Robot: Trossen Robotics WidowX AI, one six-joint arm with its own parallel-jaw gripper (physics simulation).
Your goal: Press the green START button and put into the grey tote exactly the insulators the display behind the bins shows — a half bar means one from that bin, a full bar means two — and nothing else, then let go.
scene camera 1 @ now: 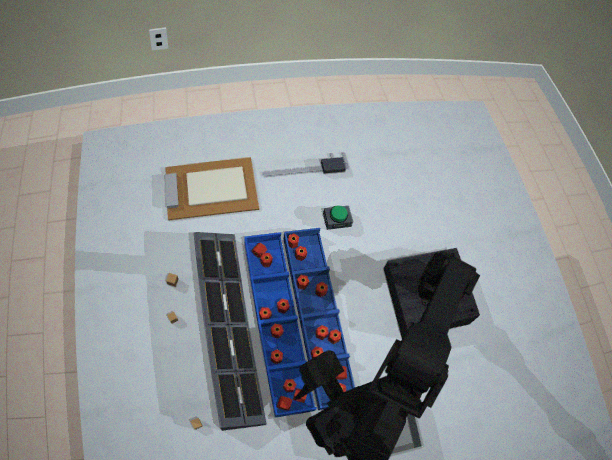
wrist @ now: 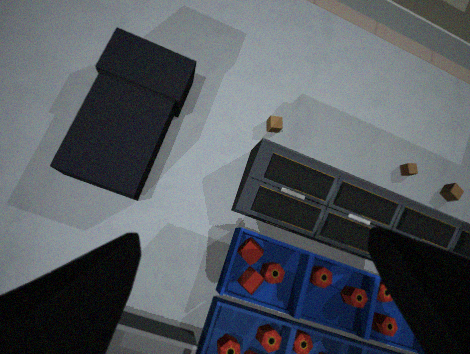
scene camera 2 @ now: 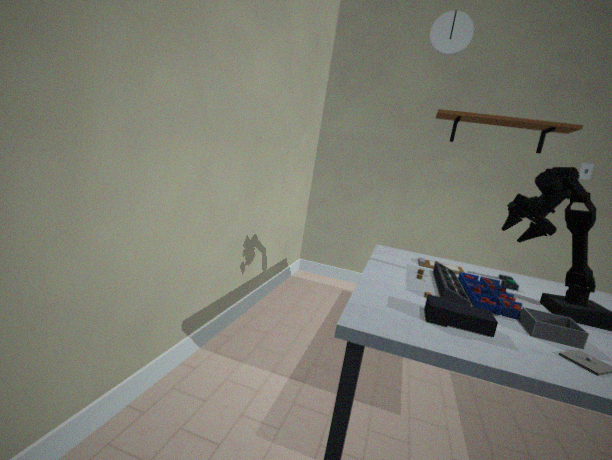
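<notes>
The green START button (scene camera 1: 339, 214) (scene camera 2: 510, 282) stands on a dark base beyond the bins. Blue bins (scene camera 1: 272, 276) (wrist: 299, 286) form two rows of four and hold red-orange insulators (scene camera 1: 277, 330) (wrist: 275, 273), some upright, some lying. The grey display (scene camera 1: 243, 424) (wrist: 245, 200) lies behind the bins with dark windows; no lit bars are visible. The grey tote (scene camera 2: 560, 336) stands beside the bins' near end; the arm hides most of it in scene camera 1, and its floor is not clearly seen. My gripper (scene camera 2: 511, 235) (wrist: 255, 241) is open and empty, high above the bins' near end.
A large dark block (scene camera 2: 460, 316) (wrist: 117, 125) stands near the display's end. Small wooden cubes (scene camera 1: 172, 279) (wrist: 274, 124) lie behind the display. A clipboard (scene camera 1: 252, 185) and a caliper-like tool (scene camera 1: 333, 165) lie beyond the bins. A flat plate (scene camera 2: 582, 361) lies near the tote.
</notes>
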